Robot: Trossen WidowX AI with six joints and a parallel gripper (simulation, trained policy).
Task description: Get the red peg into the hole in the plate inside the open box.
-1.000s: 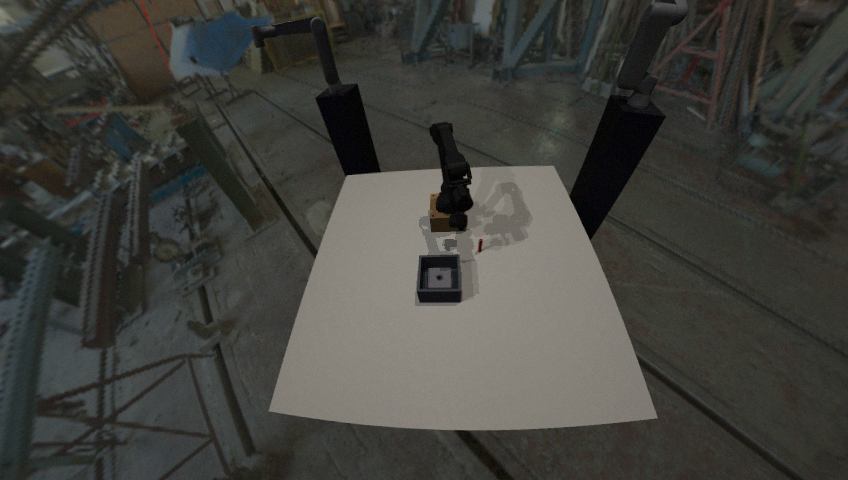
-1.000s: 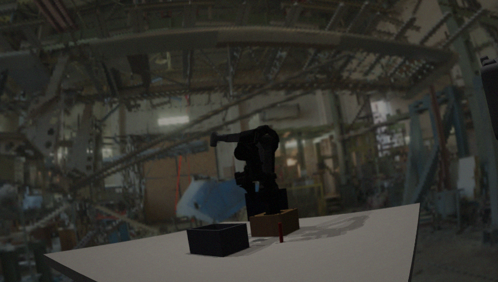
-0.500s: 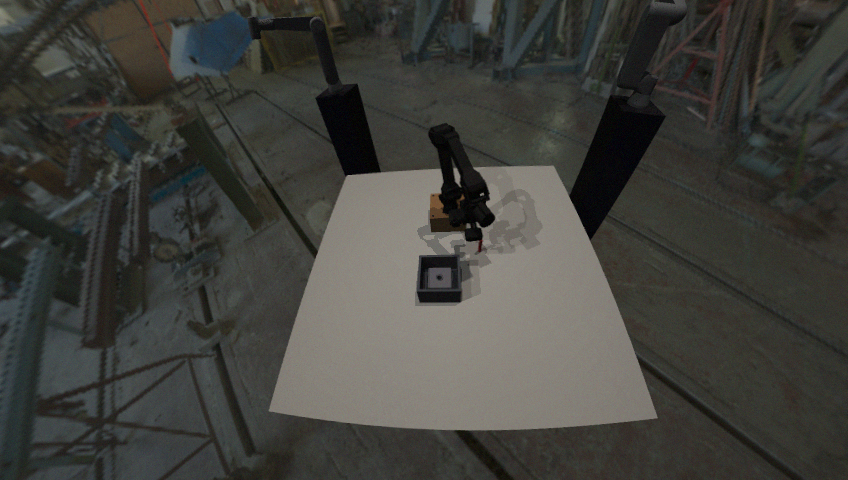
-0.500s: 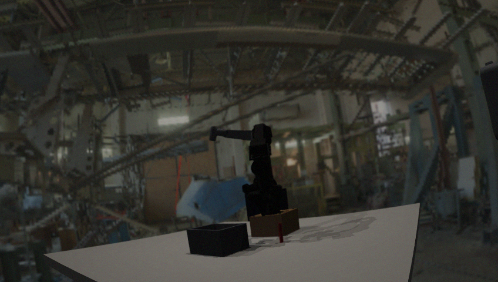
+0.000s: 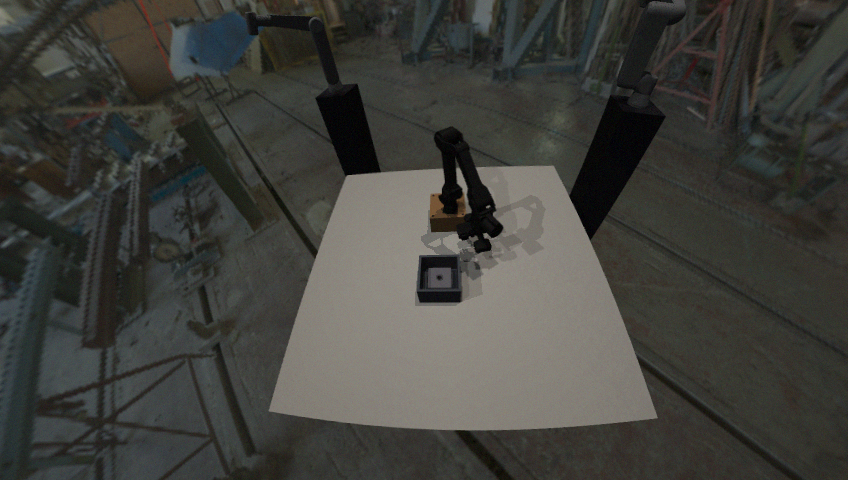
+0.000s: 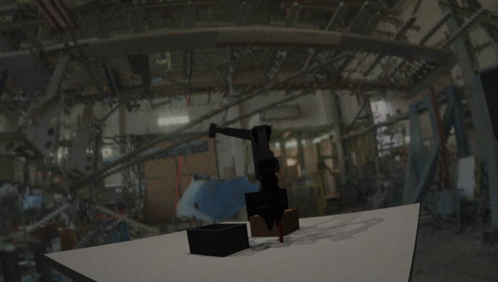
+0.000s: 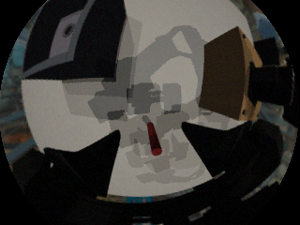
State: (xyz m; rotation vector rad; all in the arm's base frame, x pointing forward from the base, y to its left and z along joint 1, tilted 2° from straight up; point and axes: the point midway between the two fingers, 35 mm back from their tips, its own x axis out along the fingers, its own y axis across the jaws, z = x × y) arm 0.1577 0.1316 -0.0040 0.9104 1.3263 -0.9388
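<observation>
My gripper tip is 2 cm to the right of the red peg, 2 cm above it and 1 cm past it. Round my gripper tip: dark box 18 cm ahead, 12 cm to the right, 3 cm below; grey plate 18 cm ahead, 12 cm to the right, 1 cm below.
</observation>
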